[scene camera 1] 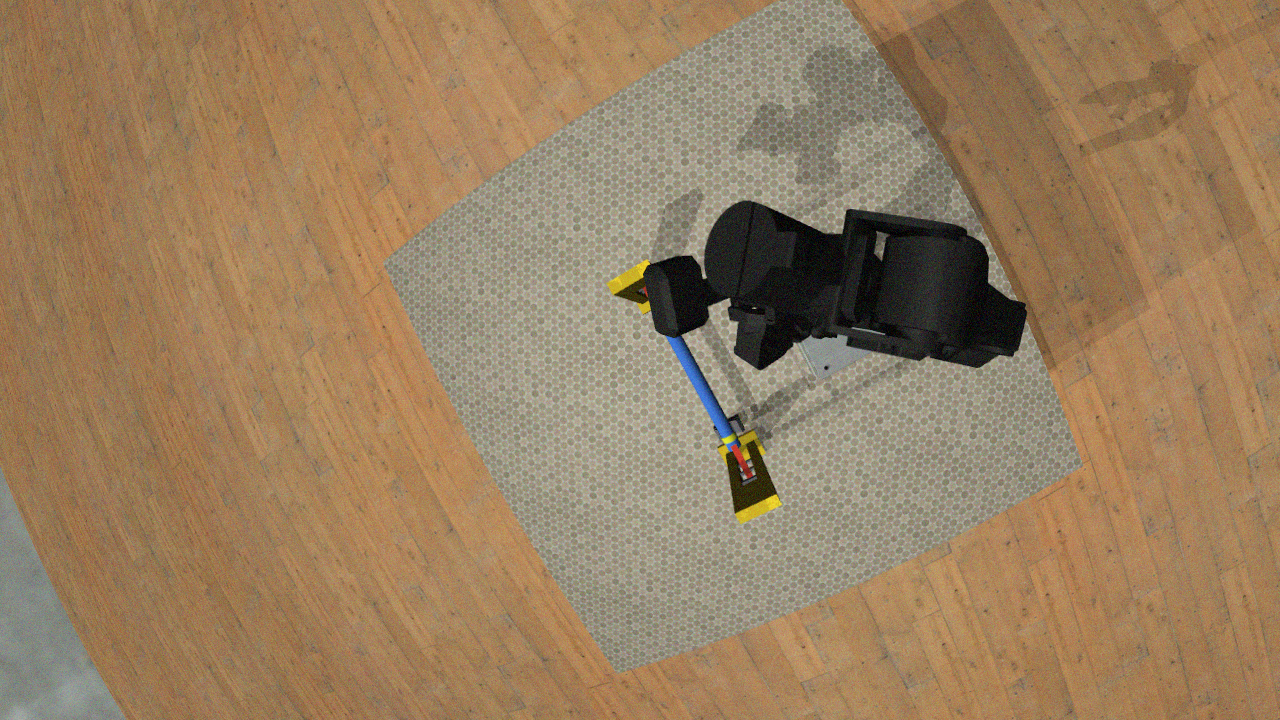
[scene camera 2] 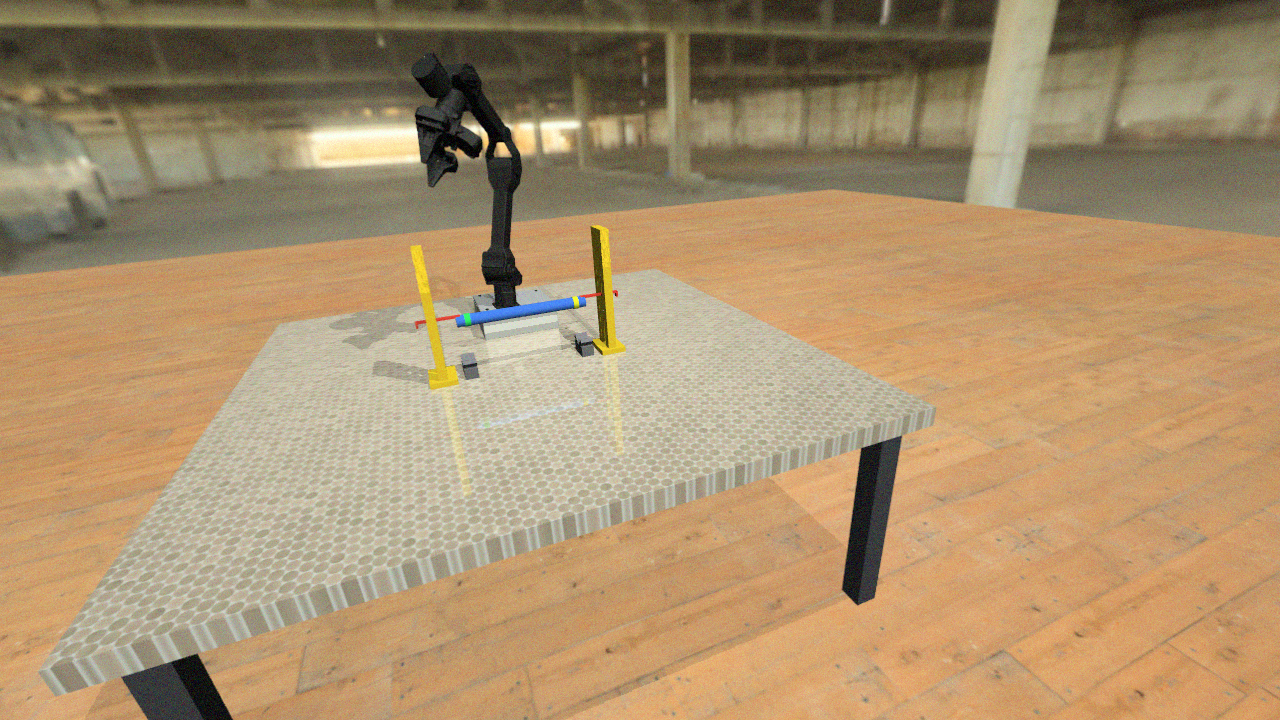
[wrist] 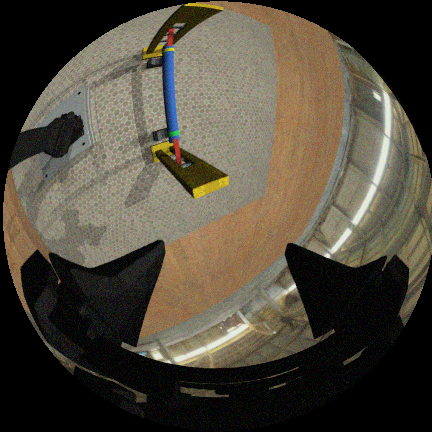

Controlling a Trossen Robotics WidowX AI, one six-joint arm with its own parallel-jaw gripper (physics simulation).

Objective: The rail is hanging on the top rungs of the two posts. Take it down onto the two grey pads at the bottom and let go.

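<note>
The blue rail hangs level between two yellow posts, its thin red ends reaching into their openings. The post at its green-ringed end is partly covered by the arm in scene camera 1. The other post is at the yellow-ringed end. One grey pad lies below the green end, the other grey pad below the yellow end. My gripper is open and empty, high above and apart from the rail.
The arm's base plate stands behind the rail on the tiled table. The arm rises well above the posts. Wood floor surrounds the table.
</note>
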